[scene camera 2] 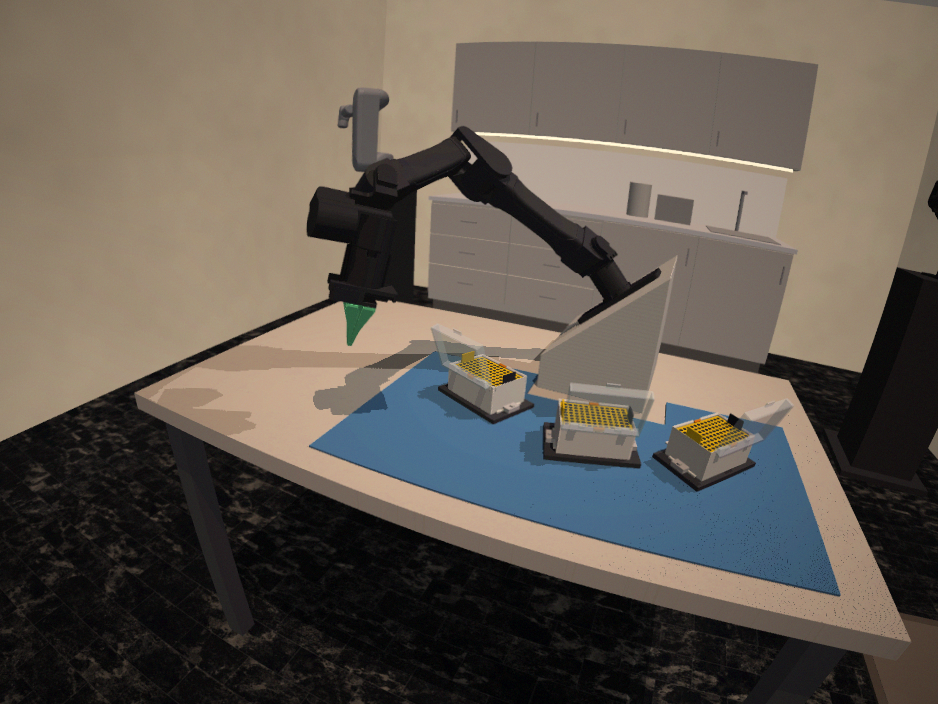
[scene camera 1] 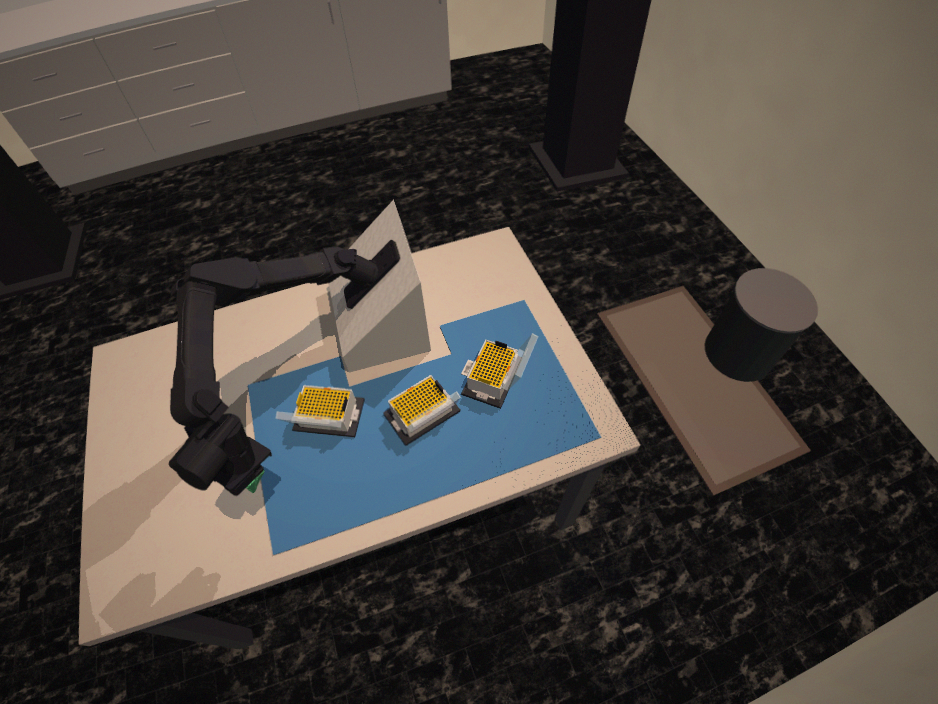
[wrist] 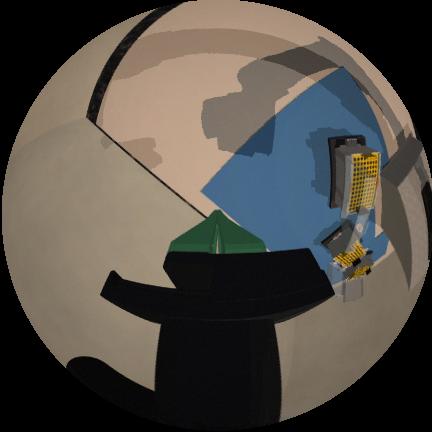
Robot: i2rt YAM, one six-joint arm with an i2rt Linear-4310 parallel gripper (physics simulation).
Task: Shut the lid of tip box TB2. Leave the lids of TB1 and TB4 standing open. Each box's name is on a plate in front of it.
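Places are measured from the arm's base along level axes (x right, y down, z ahead), in millimetres.
Pixels of known places: gripper, fingertip midpoint: (scene camera 2: pixel 349 344) (scene camera 1: pixel 252 490) (wrist: pixel 216 214); arm's base, link origin: (scene camera 2: pixel 620 298) (scene camera 1: pixel 372 275).
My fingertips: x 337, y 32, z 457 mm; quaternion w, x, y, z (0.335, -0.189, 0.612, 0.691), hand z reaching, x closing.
Ahead of a thing's pixels: the offset from my fingertips to its top centre. "spot": to the spot under its first point. Level surfaces: height alone.
Tip box TB2 (scene camera 1: pixel 324 404) (scene camera 2: pixel 487 387) (wrist: pixel 364 182) is the left one in both scene views. Its clear lid @(dx -123, dy -9, dz -147 mm) (scene camera 1: pixel 284 416) (scene camera 2: pixel 453 341) stands open, leaning outward to the left. The middle box @(dx -369, dy +70, dz -148 mm) (scene camera 1: pixel 420 402) (scene camera 2: pixel 596 441) (wrist: pixel 349 253) has its lid @(spot: dx -393, dy +3, dz -63 mm) (scene camera 2: pixel 609 394) open at the back. The right box @(dx -555, dy +79, dz -201 mm) (scene camera 1: pixel 493 369) (scene camera 2: pixel 709 456) has its lid @(dx -616, dy -9, dz -151 mm) (scene camera 1: pixel 528 356) (scene camera 2: pixel 765 420) open to the right. The name plates are not legible. My gripper (scene camera 1: pixel 253 482) (scene camera 2: pixel 350 341) (wrist: pixel 216 214) is shut and empty, its green fingertips above the table, left of TB2 and apart from it.
The boxes stand on dark bases on a blue mat @(dy +145 mm) (scene camera 1: pixel 356 484) (scene camera 2: pixel 530 492) (wrist: pixel 300 200). A slanted grey mount (scene camera 1: pixel 390 333) (scene camera 2: pixel 628 348) (wrist: pixel 417 220) carries the arm's base behind TB2 and the middle box. The pale table's edge (scene camera 1: pixel 189 610) (scene camera 2: pixel 303 484) runs along the front.
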